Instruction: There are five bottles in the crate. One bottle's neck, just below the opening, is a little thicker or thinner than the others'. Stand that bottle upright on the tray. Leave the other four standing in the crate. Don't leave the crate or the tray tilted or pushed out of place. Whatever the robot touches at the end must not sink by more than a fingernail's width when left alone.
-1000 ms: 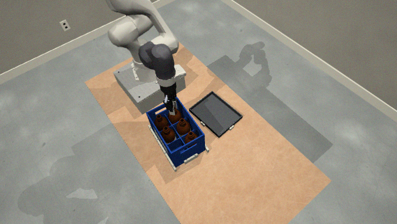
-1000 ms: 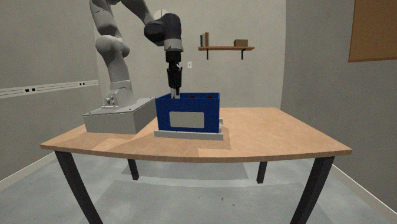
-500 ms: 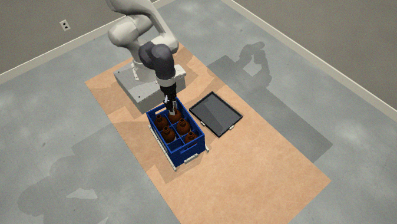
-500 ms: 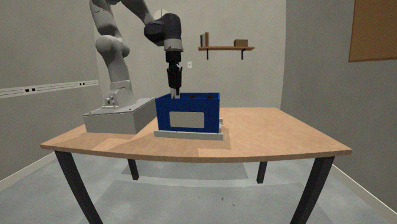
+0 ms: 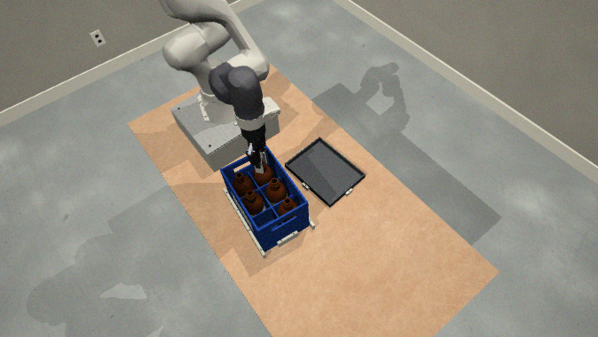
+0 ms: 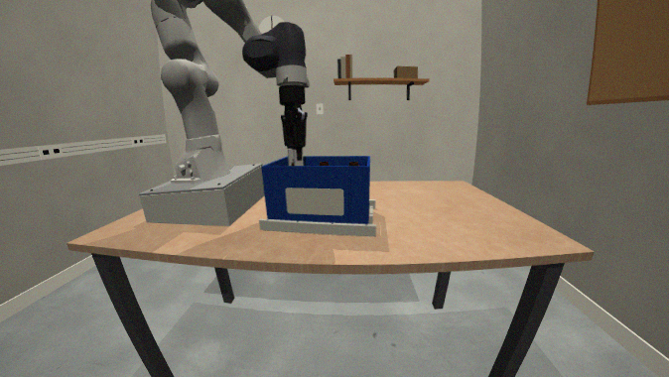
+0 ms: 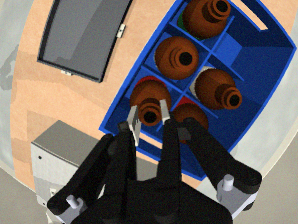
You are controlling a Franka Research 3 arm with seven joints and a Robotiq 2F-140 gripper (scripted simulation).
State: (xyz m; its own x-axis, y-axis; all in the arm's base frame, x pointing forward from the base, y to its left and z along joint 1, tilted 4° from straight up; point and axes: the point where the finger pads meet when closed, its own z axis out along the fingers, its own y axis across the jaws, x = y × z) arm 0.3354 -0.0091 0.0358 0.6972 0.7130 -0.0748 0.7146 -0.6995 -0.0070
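My hand is 80 mm to the left of the bottle and 90 mm above it. Round my hand: blue crate (90 mm ahead, 40 mm to the right, 90 mm below); then dark grey tray (60 mm ahead, 230 mm to the left, 160 mm below).
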